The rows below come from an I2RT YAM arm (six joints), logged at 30 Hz.
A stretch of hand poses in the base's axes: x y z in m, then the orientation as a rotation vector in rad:
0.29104 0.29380 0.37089 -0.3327 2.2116 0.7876
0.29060 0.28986 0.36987 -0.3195 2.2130 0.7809
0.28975 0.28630 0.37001 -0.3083 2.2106 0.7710
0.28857 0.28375 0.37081 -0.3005 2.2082 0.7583
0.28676 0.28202 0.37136 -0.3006 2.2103 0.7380
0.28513 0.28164 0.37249 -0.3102 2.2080 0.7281
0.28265 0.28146 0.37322 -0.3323 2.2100 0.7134
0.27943 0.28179 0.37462 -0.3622 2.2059 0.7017
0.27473 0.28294 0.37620 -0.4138 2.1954 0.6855
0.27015 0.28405 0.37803 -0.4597 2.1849 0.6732
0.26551 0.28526 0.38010 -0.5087 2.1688 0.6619
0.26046 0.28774 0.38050 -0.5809 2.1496 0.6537
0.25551 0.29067 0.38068 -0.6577 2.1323 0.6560
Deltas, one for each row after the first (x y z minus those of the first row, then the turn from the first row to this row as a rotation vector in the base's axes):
-0.00044 -0.00394 -0.00102 -0.0007 0.0011 -0.0117
-0.00129 -0.00750 -0.00088 -0.0029 -0.0025 -0.0236
-0.00247 -0.01005 -0.00008 -0.0079 -0.0075 -0.0341
-0.00428 -0.01178 0.00047 -0.0218 -0.0119 -0.0413
-0.00591 -0.01216 0.00160 -0.0304 -0.0185 -0.0385
-0.00839 -0.01234 0.00233 -0.0474 -0.0245 -0.0279
-0.01161 -0.01201 0.00373 -0.0630 -0.0361 -0.0113
-0.01631 -0.01086 0.00531 -0.0862 -0.0574 0.0186
-0.02089 -0.00975 0.00714 -0.1053 -0.0762 0.0463
-0.02553 -0.00854 0.00921 -0.1231 -0.0995 0.0763
-0.03058 -0.00606 0.00961 -0.1454 -0.1259 0.1246
-0.03553 -0.00313 0.00979 -0.1630 -0.1462 0.1809

